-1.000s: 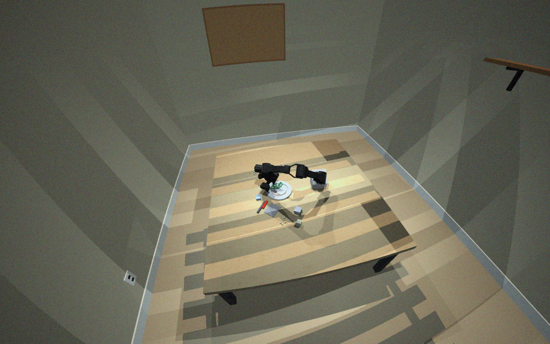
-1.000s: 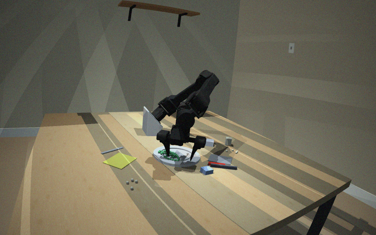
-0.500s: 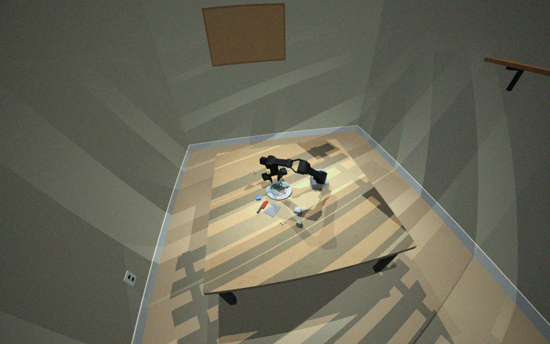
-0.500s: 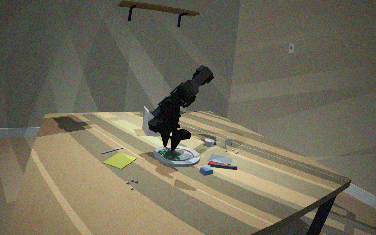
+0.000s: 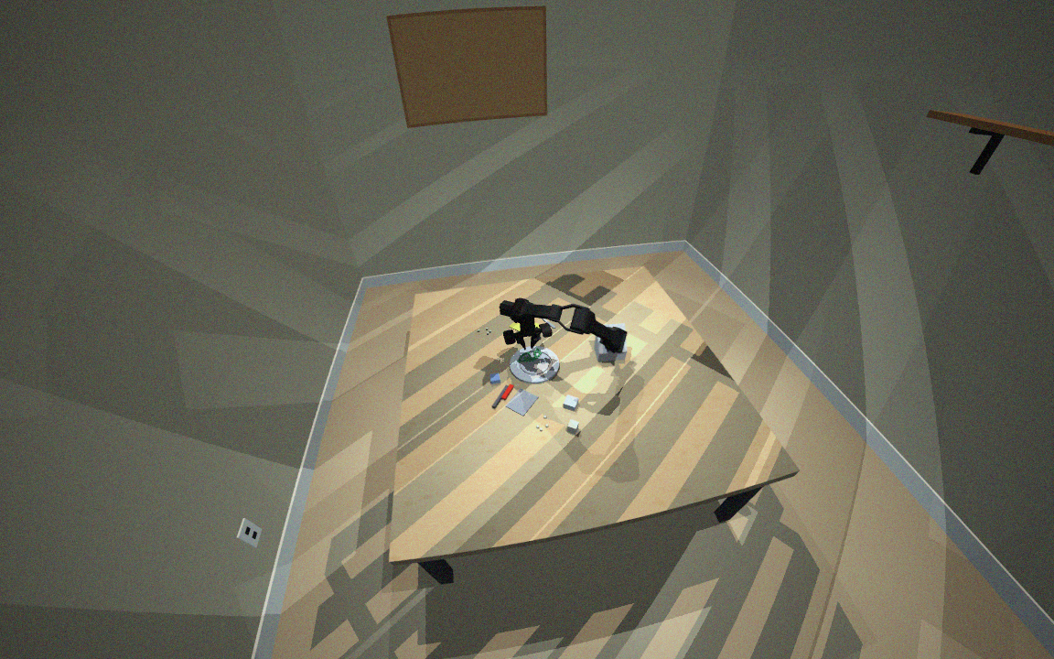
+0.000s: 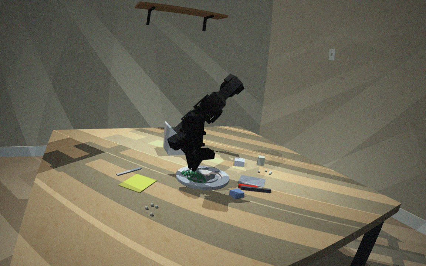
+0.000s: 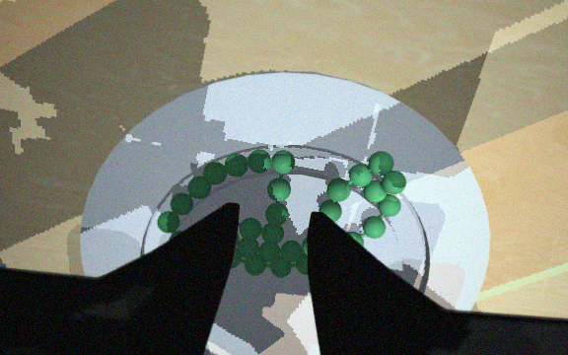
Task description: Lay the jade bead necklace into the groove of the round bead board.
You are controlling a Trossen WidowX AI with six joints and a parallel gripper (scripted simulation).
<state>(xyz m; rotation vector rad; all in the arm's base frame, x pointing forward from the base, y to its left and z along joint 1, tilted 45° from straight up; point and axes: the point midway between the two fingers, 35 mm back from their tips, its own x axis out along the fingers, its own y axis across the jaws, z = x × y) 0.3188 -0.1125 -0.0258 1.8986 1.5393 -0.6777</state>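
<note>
Right now my gripper tip is 1 cm past the round grey bead board, 5 cm to the right of it and 4 cm above it. From my gripper tip the other things lie so: yellow sheet 4 cm behind, 19 cm to the right, 4 cm below; then blue block 16 cm ahead, 9 cm to the left, 4 cm below; then red and black pen 14 cm ahead, 17 cm to the left, 4 cm below.
</note>
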